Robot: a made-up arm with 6 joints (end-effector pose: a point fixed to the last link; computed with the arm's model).
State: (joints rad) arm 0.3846 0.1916 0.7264 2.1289 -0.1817 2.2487
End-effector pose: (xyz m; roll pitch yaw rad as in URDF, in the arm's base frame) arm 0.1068 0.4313 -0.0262 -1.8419 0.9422 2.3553
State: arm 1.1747 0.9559 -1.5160 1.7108 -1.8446 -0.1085
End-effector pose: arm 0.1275 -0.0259 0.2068 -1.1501 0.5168 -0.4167
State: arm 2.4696 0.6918 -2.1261 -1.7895 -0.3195 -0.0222
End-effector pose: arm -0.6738 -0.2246 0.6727 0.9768 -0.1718 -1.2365
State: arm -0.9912 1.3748 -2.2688 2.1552 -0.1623 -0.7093
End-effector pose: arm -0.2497 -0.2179 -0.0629 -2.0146 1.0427 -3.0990
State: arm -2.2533 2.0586 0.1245 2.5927 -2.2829 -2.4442
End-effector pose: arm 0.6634 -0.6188 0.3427 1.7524 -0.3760 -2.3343
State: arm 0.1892 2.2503 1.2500 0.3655 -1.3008 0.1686
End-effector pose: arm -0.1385 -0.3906 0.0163 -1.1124 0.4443 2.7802
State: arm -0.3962 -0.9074 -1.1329 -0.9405 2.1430 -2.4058
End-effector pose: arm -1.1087 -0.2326 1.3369 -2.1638 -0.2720 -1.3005
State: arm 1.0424 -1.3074 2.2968 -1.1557 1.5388 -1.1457
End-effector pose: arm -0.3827 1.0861 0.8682 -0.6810 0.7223 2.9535
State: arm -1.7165 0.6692 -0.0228 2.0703 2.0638 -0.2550
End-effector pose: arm -0.0926 -0.0789 0.2312 -1.9234 1.1998 -1.8282
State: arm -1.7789 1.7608 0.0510 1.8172 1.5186 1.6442
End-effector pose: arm 0.2055 -0.5518 0.1160 -2.0172 1.3453 1.0970
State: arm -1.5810 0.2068 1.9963 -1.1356 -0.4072 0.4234
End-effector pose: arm -1.0540 -0.1836 -0.2476 -2.5581 1.1753 -0.2271
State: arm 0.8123 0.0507 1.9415 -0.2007 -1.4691 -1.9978
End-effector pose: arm -0.4099 -0.3990 0.8582 -2.0635 -1.1450 1.4428
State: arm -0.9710 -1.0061 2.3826 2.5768 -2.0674 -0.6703
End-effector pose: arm 0.0566 -0.7080 0.6169 -1.5905 0.8278 -0.5682
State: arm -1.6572 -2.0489 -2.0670 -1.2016 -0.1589 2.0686
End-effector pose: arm 0.0553 -1.6573 0.2402 0.8569 -0.8273 -3.1225
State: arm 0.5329 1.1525 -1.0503 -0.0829 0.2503 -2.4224
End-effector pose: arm -0.7292 0.4325 -0.1430 1.5325 -1.0681 1.2336
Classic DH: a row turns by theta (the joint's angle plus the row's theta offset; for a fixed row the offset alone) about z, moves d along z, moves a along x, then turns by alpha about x. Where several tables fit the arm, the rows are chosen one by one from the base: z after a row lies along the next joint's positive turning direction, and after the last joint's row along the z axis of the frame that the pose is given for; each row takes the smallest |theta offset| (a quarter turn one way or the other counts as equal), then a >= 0, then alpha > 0; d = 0 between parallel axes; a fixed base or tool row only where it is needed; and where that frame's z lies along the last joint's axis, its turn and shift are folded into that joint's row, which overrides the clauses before.
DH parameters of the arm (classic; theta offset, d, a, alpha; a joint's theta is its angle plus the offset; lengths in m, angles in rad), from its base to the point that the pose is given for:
base (fixed): -1.5708 0.1675 0 1.5708
joint 1: 1.5708 0.1081 0.2916 1.5708
joint 2: 0 0.0334 -0.0757 1.5708
joint 3: 0 -0.5255 0.0115 1.5708
joint 4: 1.5708 0.1835 0.001 -1.5708
joint 5: 1.5708 -0.6428 0.0992 1.5708
joint 6: 0 0.1066 -0.1131 1.5708
tool (fixed): 1.5708 -0.2142 0 0

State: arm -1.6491 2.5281 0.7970 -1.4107 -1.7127 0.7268
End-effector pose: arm 0.7376 0.4000 0.3828 2.4090 -0.9779 2.2093
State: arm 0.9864 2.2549 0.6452 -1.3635 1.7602 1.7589
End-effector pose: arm 0.5855 -0.7431 -0.1682 -2.2788 -0.9319 -0.0133
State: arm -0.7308 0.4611 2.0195 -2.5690 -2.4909 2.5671
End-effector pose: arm -1.2157 0.1572 0.7551 2.9257 -0.9176 -1.1052
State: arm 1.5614 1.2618 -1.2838 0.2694 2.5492 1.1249
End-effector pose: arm -0.3135 -0.0145 -0.4170 -2.4119 0.0592 -2.5223
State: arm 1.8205 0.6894 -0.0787 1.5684 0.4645 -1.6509
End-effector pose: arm -0.0893 0.3379 0.2672 2.8489 -0.7258 -0.7522
